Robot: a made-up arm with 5 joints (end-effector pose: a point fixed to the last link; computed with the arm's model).
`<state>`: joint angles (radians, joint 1 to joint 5).
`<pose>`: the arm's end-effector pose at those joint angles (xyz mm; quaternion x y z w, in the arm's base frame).
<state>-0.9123 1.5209 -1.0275 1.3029 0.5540</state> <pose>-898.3 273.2 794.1 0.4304 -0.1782 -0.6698 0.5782</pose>
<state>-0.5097 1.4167 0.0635 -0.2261 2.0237</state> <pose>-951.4 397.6 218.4 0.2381 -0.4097 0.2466 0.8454</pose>
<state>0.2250 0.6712 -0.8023 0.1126 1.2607</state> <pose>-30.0 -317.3 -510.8 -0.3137 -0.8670 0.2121 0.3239</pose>
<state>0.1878 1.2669 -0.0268 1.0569 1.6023</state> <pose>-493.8 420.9 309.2 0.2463 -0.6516 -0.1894 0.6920</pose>
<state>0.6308 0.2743 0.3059 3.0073 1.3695</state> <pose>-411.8 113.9 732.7 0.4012 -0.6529 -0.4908 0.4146</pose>
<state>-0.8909 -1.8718 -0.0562 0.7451 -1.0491</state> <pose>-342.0 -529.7 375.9 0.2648 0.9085 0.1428 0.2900</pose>
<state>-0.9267 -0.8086 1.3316 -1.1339 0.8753</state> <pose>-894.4 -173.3 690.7 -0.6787 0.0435 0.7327 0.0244</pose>
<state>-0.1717 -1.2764 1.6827 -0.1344 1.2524</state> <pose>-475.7 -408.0 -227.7 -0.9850 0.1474 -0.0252 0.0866</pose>
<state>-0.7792 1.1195 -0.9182 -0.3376 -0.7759</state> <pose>-522.2 429.2 -141.1 -0.4599 -0.4444 -0.7532 0.1538</pose>
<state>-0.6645 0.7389 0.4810 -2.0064 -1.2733</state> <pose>-457.4 -426.5 417.6 0.1830 0.9362 -0.0042 0.3002</pose>
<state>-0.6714 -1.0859 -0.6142 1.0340 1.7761</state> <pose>-731.5 -633.1 148.2 0.0144 -0.3527 0.7350 0.5789</pose>
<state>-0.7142 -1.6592 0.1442 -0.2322 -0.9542</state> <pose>-288.3 -549.4 641.7 0.0785 0.7928 -0.1391 0.5882</pose>
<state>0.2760 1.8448 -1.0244 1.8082 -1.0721</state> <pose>-427.0 94.4 164.7 0.1442 0.0367 -0.7468 0.6482</pose>
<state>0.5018 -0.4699 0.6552 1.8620 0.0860</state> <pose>281.0 -56.8 33.4 -0.5888 -0.4833 -0.6472 0.0292</pose>
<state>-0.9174 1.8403 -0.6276 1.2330 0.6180</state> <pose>-665.7 117.7 1019.6 0.3660 0.0212 -0.7032 0.6091</pose>
